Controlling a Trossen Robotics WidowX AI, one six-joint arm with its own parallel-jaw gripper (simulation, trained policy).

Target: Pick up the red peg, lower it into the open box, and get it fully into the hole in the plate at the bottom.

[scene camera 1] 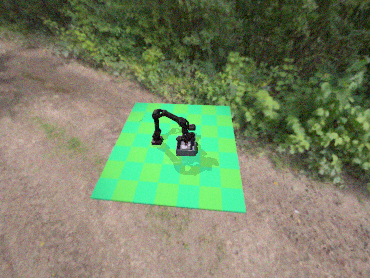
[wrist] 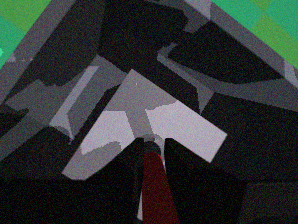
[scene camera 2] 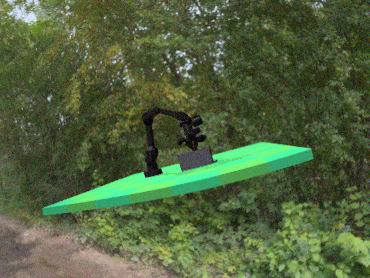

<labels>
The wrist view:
my gripper: 154,145
box: 67,67
grey plate: 139,109
</labels>
